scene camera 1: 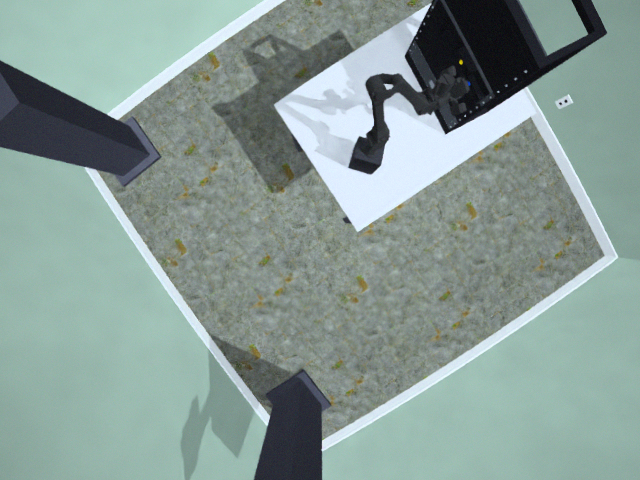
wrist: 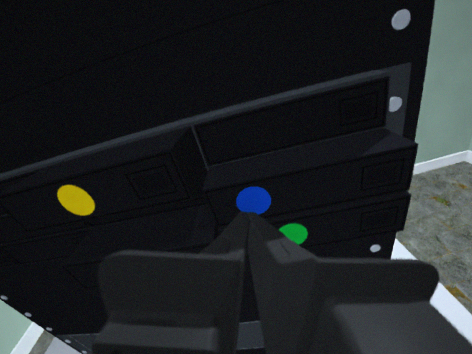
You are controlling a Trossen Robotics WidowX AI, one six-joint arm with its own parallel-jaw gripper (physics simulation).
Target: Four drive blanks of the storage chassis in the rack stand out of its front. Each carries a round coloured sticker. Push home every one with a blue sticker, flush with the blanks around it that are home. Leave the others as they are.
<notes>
In view: my gripper (wrist: pixel 246 219) and a black rack (scene camera 1: pixel 509 56).
The black rack is seen too in the wrist view (wrist: pixel 291 113).
</notes>
